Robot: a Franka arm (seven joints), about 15 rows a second.
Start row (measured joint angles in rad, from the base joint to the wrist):
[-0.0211 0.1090 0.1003 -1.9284 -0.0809 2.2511 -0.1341]
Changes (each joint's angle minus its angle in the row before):
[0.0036 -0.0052 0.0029 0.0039 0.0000 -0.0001 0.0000]
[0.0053 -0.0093 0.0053 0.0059 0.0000 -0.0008 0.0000]
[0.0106 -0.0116 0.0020 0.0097 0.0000 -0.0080 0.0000]
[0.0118 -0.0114 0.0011 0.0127 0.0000 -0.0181 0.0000]
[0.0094 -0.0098 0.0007 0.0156 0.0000 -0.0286 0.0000]
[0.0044 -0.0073 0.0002 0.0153 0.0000 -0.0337 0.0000]
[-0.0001 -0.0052 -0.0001 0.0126 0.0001 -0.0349 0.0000]
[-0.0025 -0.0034 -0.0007 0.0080 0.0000 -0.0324 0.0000]
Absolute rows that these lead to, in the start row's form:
[-0.0175 0.1038 0.1032 -1.9245 -0.0809 2.2510 -0.1341]
[-0.0122 0.0945 0.1085 -1.9186 -0.0809 2.2502 -0.1341]
[-0.0016 0.0829 0.1105 -1.9089 -0.0809 2.2422 -0.1341]
[0.0102 0.0715 0.1116 -1.8962 -0.0809 2.2241 -0.1341]
[0.0196 0.0617 0.1123 -1.8806 -0.0809 2.1955 -0.1341]
[0.0240 0.0544 0.1125 -1.8653 -0.0809 2.1618 -0.1341]
[0.0239 0.0492 0.1124 -1.8527 -0.0808 2.1269 -0.1341]
[0.0214 0.0458 0.1117 -1.8447 -0.0808 2.0945 -0.1341]

